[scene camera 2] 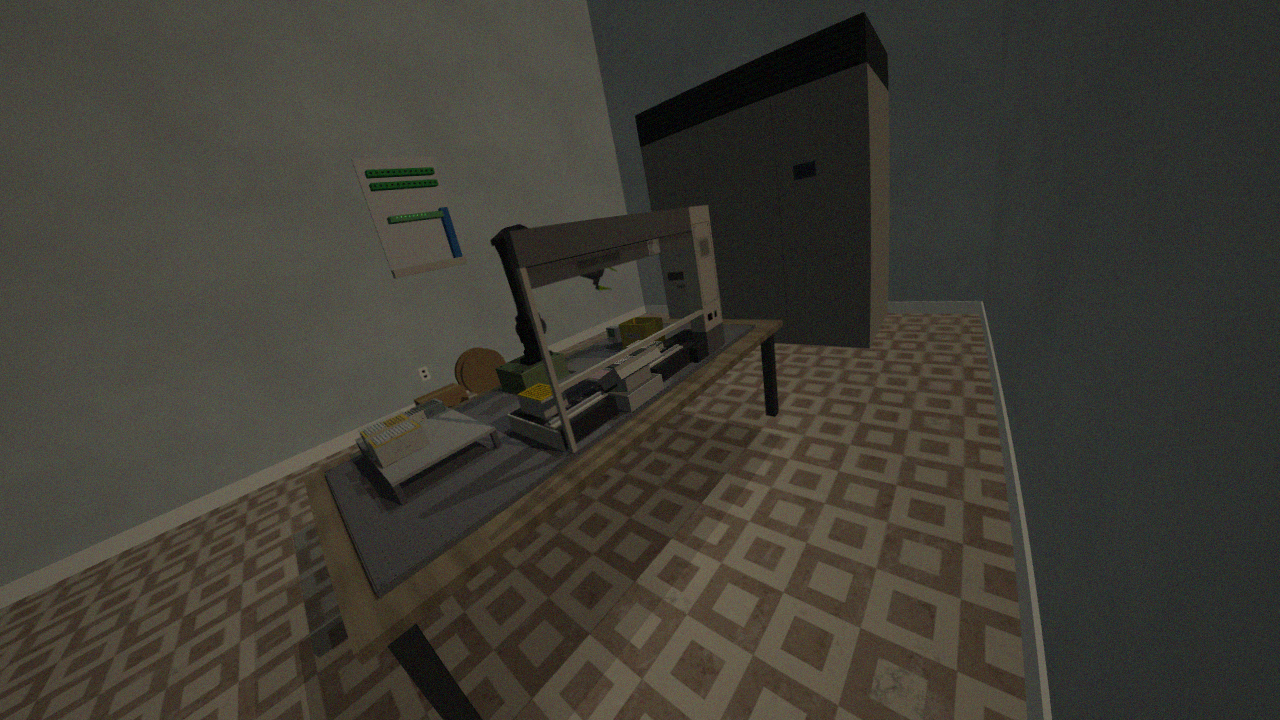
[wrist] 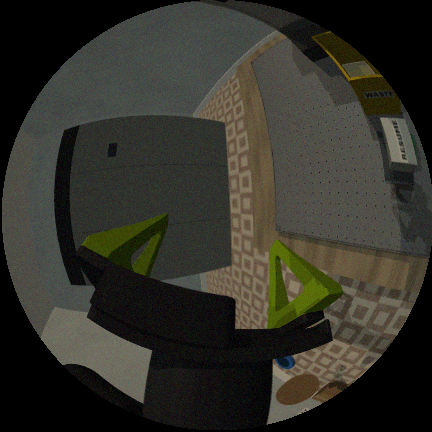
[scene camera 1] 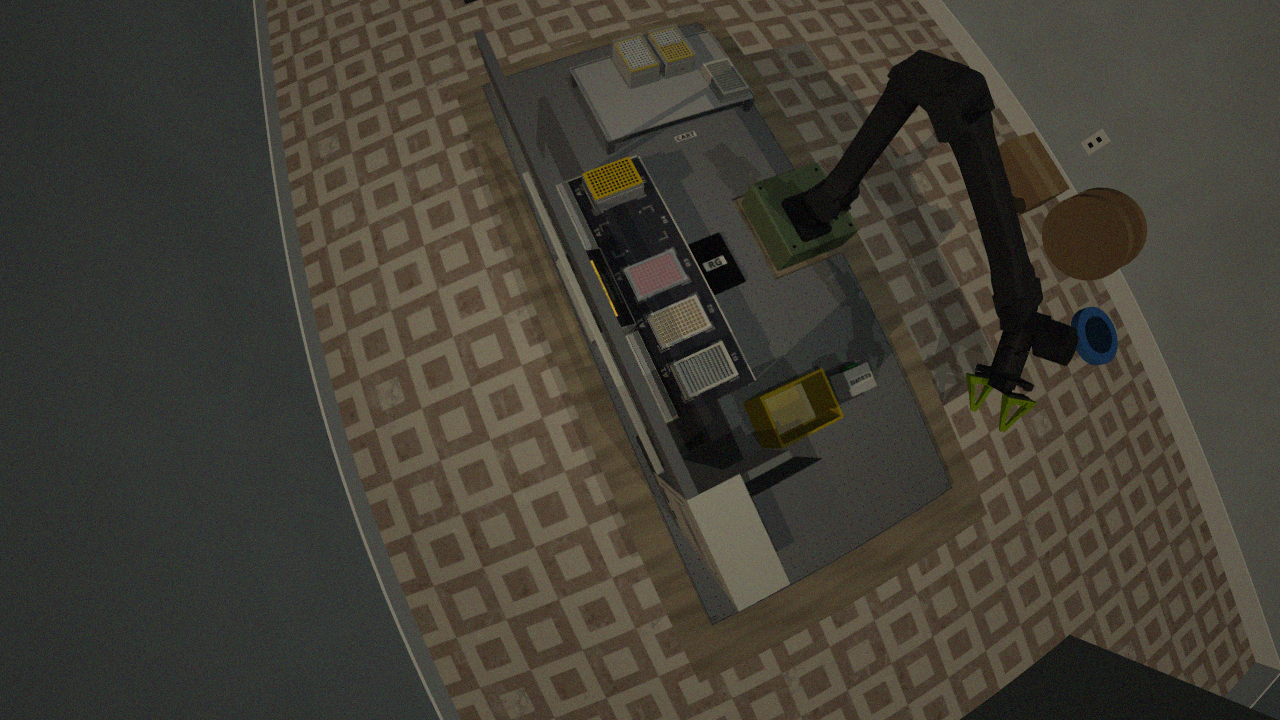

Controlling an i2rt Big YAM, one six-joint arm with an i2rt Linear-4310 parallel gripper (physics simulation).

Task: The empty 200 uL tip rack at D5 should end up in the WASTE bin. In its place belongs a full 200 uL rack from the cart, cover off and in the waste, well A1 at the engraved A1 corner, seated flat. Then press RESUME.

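Where they show: gripper, fingertip midpoint: [scene camera 2: 614, 280] [wrist: 222, 233] [scene camera 1: 986, 420]; arm's base at its link origin: [scene camera 2: 536, 358] [scene camera 1: 805, 217].
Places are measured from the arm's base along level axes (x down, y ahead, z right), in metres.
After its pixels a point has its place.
Observation:
My gripper [scene camera 1: 989, 419] @[x -0.210, y -0.041, z -0.584 m] [scene camera 2: 609, 278] @[x -0.210, y -0.041, z -0.584 m] [wrist: 222, 233] @[x -0.210, y -0.041, z -0.584 m] is open and empty, high beyond the bench edge, on the RESUME side. A rack with a yellow, dark-dotted top [scene camera 1: 612, 179] @[x -0.031, y 0.416, z 0.246 m] [scene camera 2: 538, 394] @[x -0.030, y 0.431, z 0.267 m] sits at the cart end of the deck; its slot label is unreadable. Beside it is a bare slot [scene camera 1: 633, 230] @[x 0.030, y 0.410, z 0.129 m]. The cart [scene camera 1: 617, 111] @[x 0.029, y 0.307, z 0.482 m] [scene camera 2: 452, 447] @[x 0.029, y 0.342, z 0.515 m] bears a pale-topped rack [scene camera 1: 637, 55] @[x -0.042, y 0.205, z 0.591 m] and a partly yellow-topped rack [scene camera 1: 673, 51] @[x -0.042, y 0.106, z 0.572 m]; covers are unclear. The yellow WASTE bin [scene camera 1: 810, 431] @[x -0.045, y 0.256, z -0.460 m] [scene camera 2: 640, 333] [wrist: 382, 106] holds a pale item [scene camera 1: 789, 405] @[x 0.058, y 0.236, z -0.399 m] [wrist: 358, 68]. The RESUME button box [scene camera 1: 859, 379] @[x -0.015, y 0.079, z -0.411 m] [wrist: 399, 142] @[x -0.015, y 0.070, z -0.414 m] stands beside it.
A pink plate [scene camera 1: 656, 273] @[x 0.016, y 0.407, z 0.002 m], a beige plate [scene camera 1: 679, 321] @[x 0.016, y 0.406, z -0.123 m] and a grey plate [scene camera 1: 705, 369] @[x 0.002, y 0.401, z -0.246 m] fill other deck slots. A grey gridded item [scene camera 1: 726, 77] @[x 0.004, y -0.020, z 0.476 m] lies at the cart's corner. A gantry frame [scene camera 2: 608, 237] @[x -0.417, y 0.603, z 0.024 m] spans the deck. A black RG pad [scene camera 1: 729, 275] @[x 0.081, y 0.224, z -0.049 m] lies near the green arm base [scene camera 1: 774, 219] @[x 0.003, y 0.081, z 0.023 m].

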